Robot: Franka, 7 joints.
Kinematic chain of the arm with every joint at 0, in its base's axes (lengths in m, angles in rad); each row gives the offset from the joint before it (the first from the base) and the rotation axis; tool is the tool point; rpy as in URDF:
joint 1: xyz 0 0 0.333 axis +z
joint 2: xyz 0 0 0 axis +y
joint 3: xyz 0 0 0.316 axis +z
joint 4: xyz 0.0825 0 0 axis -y
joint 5: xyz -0.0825 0 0.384 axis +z
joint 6: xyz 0 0 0 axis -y
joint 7: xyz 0.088 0 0 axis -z
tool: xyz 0 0 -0.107 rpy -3.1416 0 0
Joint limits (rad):
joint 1: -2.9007..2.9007
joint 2: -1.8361..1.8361
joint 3: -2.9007..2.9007
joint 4: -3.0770..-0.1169
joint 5: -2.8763..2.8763
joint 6: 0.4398..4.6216
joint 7: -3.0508..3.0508
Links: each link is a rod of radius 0.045 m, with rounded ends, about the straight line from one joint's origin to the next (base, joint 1, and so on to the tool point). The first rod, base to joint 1, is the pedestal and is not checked.
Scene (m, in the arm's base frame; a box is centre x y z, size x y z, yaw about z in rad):
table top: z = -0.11
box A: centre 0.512 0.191 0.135 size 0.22 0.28 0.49 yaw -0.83
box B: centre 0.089 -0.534 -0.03 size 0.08 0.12 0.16 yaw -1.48
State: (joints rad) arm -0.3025 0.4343 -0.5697 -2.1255 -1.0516 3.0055 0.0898
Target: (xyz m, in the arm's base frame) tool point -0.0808 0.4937 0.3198
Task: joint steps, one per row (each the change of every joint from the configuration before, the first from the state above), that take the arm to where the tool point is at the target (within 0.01 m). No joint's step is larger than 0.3 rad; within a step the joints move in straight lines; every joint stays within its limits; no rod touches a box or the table.
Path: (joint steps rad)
1: 0.2616 -0.2587 0.2718 -0.0105 -0.0382 0.1182 0.0000
2: 0.2615 -0.2588 0.2718 -0.0106 -0.0382 0.1182 0.0000
3: 0.2203 0.0856 0.2274 -0.0863 -0.0318 0.0239 0.0000
4: 0.2203 0.0855 0.2274 -0.0863 -0.0318 0.0239 0.0000
5: 0.2203 0.0855 0.2274 -0.0863 -0.0317 0.0239 0.0000

